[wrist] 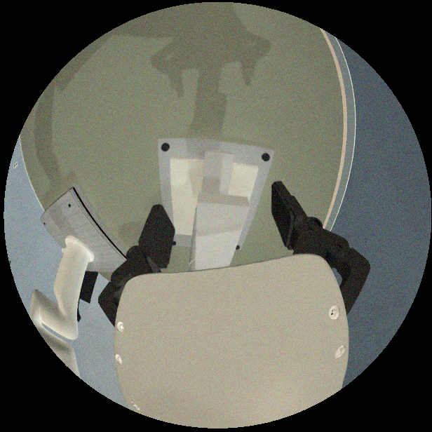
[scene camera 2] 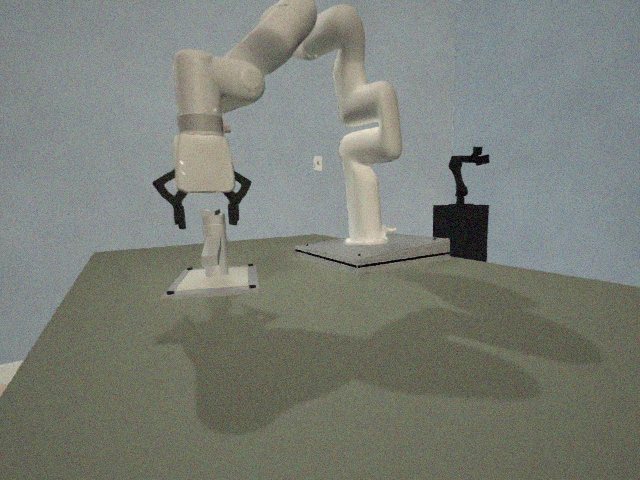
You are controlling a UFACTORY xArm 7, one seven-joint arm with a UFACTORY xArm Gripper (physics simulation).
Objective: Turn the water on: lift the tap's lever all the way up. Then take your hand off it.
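Pixels of known places: gripper, fingertip midpoint: (scene camera 2: 208, 226); arm's base, link origin: (scene camera 2: 366, 241).
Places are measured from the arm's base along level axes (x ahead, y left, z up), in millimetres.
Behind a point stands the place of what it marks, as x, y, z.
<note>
The white tap (scene camera 2: 223, 253) {413, 131, 17} stands upright on its pale base plate (scene camera 2: 240, 279) {385, 179, -31} (wrist: 245, 152). Its lever (scene camera 2: 210, 245) {439, 182, 43} (wrist: 220, 220) slopes down from the top of the tap in scene camera 2; in the wrist view it is a broad pale bar pointing away from the gripper body. My gripper (scene camera 2: 206, 224) {441, 209, 81} (wrist: 218, 206) is wide open and empty, pointing down. Its fingertips are about level with the tap's top, one on each side in the views, with gaps between them and the tap. The gripper body hides the rear of the tap in the wrist view.
The arm's grey mounting plate (scene camera 2: 330, 250) {133, 47, -9} (wrist: 90, 235) lies on the green table (scene camera 2: 361, 439) {359, 652, -45} (wrist: 125, 100), to the right of the tap in scene camera 2. A black stand (scene camera 2: 460, 232) with a small black arm is behind it. The table edge runs along the right in the wrist view.
</note>
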